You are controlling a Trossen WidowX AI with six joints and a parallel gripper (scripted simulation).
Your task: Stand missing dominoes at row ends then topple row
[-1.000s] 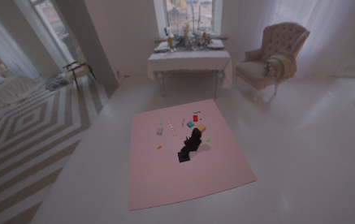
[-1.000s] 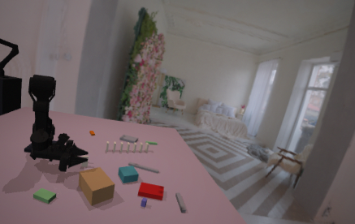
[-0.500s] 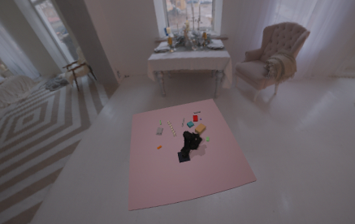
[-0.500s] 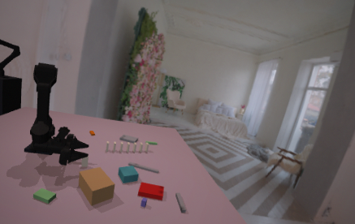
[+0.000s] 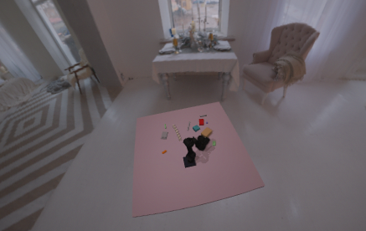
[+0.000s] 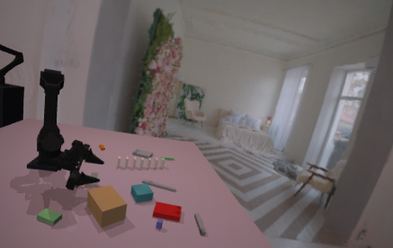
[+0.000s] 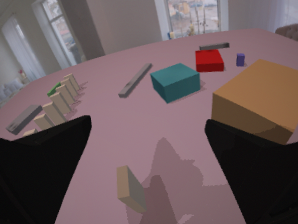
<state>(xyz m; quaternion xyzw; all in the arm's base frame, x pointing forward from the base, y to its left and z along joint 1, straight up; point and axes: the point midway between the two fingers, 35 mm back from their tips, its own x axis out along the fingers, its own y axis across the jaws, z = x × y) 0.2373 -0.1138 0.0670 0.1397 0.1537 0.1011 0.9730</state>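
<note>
Now: the tan cube 6 cm ahead of my gripper tip, 13 cm to the right of it and 4 cm below it. The rest, counted from my gripper tip: green tile 9 cm behind, 19 cm to the right, 7 cm below; then teal block 16 cm ahead, 1 cm to the right, 6 cm below; then grey bar 23 cm ahead, 7 cm to the left, 7 cm below.
</note>
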